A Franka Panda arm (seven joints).
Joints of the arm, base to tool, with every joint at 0 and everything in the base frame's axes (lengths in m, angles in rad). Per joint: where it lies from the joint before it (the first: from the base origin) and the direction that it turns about. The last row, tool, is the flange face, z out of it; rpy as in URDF.
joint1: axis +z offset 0 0 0.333
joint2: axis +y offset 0 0 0
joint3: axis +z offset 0 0 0.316
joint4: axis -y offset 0.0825 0 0
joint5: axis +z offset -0.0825 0 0.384
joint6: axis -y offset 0 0 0
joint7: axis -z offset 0.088 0 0
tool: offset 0 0 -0.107 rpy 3.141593 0 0
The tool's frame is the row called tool.
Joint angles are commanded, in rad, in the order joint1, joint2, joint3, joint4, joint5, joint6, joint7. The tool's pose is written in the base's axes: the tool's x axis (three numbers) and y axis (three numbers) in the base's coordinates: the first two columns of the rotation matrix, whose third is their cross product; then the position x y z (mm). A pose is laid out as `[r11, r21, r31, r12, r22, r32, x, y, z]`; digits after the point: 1 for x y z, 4 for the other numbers.
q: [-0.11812 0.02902 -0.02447 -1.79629 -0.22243 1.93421 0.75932]
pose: [0.6626, -0.7159, 0.2201, -0.7442, -0.6623, 0.0864, 575.5, -97.8, 534.5]
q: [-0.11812 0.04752 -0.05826 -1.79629 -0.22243 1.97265 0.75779]
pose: [0.6411, -0.7308, 0.2343, -0.7614, -0.6440, 0.0744, 579.3, -117.0, 527.4]
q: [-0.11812 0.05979 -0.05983 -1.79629 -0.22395 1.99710 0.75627]
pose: [0.6425, -0.7265, 0.2435, -0.7586, -0.6480, 0.0681, 583.8, -118.0, 522.6]
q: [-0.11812 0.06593 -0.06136 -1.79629 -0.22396 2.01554 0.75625]
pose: [0.6414, -0.7246, 0.2521, -0.7577, -0.6498, 0.0601, 586.6, -118.8, 520.8]
